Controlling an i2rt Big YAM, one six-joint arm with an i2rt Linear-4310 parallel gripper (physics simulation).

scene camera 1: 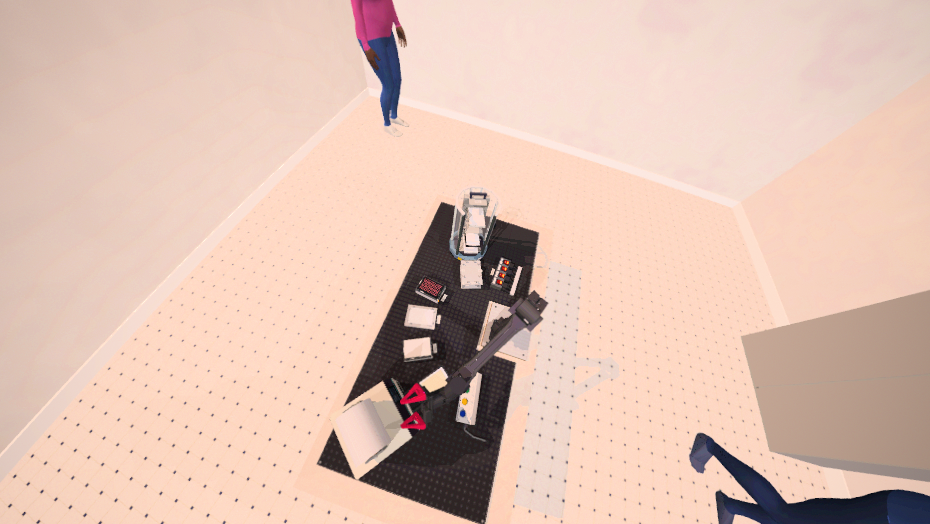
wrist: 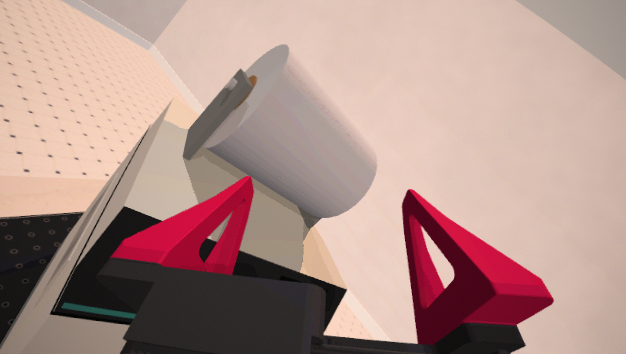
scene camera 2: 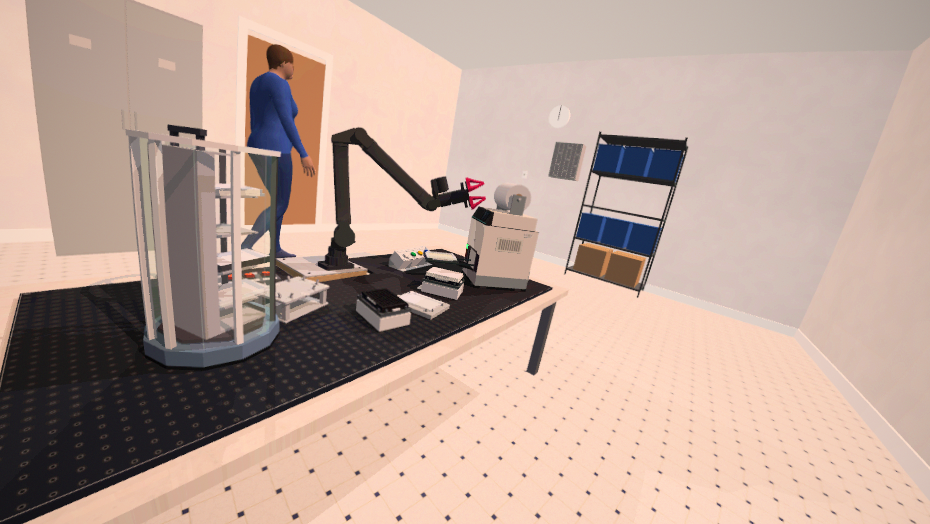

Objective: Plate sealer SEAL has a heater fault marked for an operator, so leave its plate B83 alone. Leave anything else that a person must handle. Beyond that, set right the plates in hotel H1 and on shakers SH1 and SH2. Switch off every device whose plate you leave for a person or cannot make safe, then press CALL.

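Pixels of known places: gripper, fingertip midpoint: (scene camera 1: 400, 414) (wrist: 327, 190) (scene camera 2: 484, 190); arm's base, link origin: (scene camera 2: 336, 266).
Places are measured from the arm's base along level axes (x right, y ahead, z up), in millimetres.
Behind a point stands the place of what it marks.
The plate sealer (scene camera 1: 382, 398) @[x -484, y 390, z 313 mm] (scene camera 2: 504, 250) @[x -495, y 462, z 162 mm] (wrist: 150, 185) @[x -574, y 263, z 314 mm], a beige box with a large white film roll (scene camera 1: 366, 429) @[x -569, y 376, z 436 mm] (scene camera 2: 512, 195) @[x -516, y 435, z 391 mm] (wrist: 305, 130) @[x -558, y 334, z 401 mm], stands at one table end. A pale plate (scene camera 1: 434, 379) @[x -347, y 241, z 82 mm] (scene camera 2: 442, 256) @[x -349, y 250, z 86 mm] lies before it. My gripper (scene camera 1: 404, 411) @[x -504, y 300, z 389 mm] (scene camera 2: 483, 191) @[x -504, y 300, z 389 mm] (wrist: 327, 190) @[x -504, y 300, z 389 mm] is open and empty, above the sealer's front edge. The glass-sided tower (scene camera 1: 473, 224) (scene camera 2: 188, 247) holds stacked plates. A dark plate (scene camera 1: 430, 287) @[x 86, y 442, z 54 mm] (scene camera 2: 383, 300) @[x 107, y 460, z 52 mm] sits on a small white device; a second device (scene camera 1: 417, 349) (scene camera 2: 443, 283) carries a white plate. Labels are unreadable. The button box (scene camera 1: 467, 406) @[x -401, y 55, z 54 mm] (scene camera 2: 408, 259) @[x -287, y 98, z 43 mm] has green, yellow and blue buttons.
A row of red-lit switches (scene camera 1: 501, 273) @[x 340, y 82, z 37 mm] (scene camera 2: 249, 275) @[x 336, y 90, z 35 mm] and a white raised stand (scene camera 1: 470, 274) @[x 256, y 257, z 44 mm] (scene camera 2: 301, 296) @[x 277, y 321, z 43 mm] are near the tower. A low white unit (scene camera 1: 421, 317) @[x -78, y 426, z 7 mm] (scene camera 2: 424, 303) @[x -63, y 459, z 7 mm] lies between the devices. A person in blue (scene camera 2: 270, 117) and one in pink (scene camera 1: 377, 22) stand off the table.
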